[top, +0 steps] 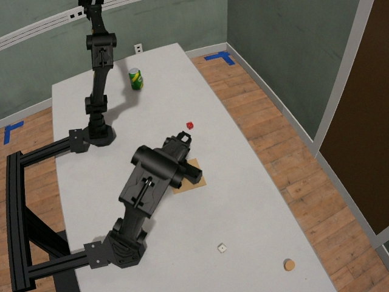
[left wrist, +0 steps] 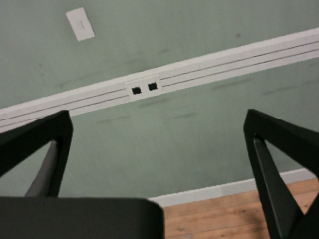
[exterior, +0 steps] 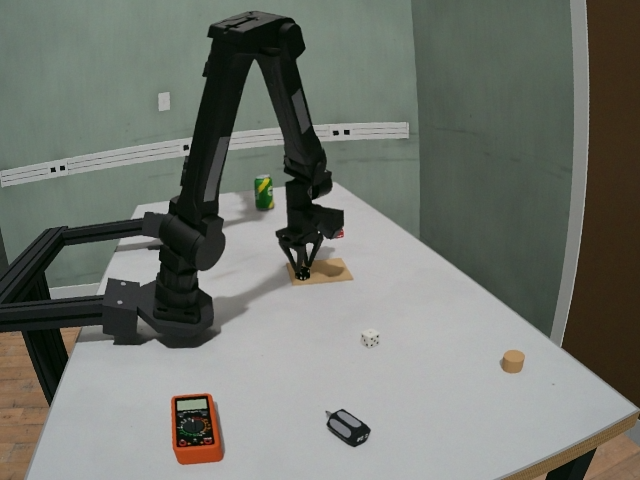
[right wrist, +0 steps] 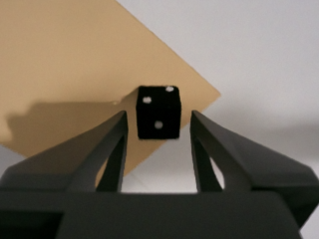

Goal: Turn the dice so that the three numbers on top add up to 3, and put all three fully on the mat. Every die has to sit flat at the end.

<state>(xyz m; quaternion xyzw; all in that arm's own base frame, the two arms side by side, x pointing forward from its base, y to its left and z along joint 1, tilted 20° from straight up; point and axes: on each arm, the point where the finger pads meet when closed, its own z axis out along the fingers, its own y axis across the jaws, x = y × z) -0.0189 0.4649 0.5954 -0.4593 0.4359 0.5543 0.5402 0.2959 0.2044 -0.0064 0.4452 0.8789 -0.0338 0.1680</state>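
My right gripper is now 29 cm to the right of the red die, 15 cm short of it and 2 cm above it. From my right hand the other things lie so: black device: 56 cm to the right, 4 cm behind, 2 cm below; then tan mat: 4 cm to the left, 4 cm ahead, 3 cm below; then cork cylinder: 50 cm to the right, 27 cm ahead, 2 cm below.
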